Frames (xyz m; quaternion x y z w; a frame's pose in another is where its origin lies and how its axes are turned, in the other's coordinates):
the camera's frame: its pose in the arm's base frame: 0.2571 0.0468 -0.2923 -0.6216 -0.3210 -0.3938 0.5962
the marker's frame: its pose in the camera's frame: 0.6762 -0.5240 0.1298 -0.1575 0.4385 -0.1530 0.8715
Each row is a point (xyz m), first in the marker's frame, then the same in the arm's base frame.
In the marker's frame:
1: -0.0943 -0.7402 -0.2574
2: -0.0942 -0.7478 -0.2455
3: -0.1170 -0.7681 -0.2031
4: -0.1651 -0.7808 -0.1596
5: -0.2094 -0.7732 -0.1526
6: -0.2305 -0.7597 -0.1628
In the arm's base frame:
1: -0.5855 0.4753 0.5744
2: -0.5848 0.4848 0.5848
3: -0.5732 0.5320 0.6038
4: -0.5510 0.5943 0.6039
5: -0.5341 0.6258 0.5758
6: -0.5259 0.6293 0.5503

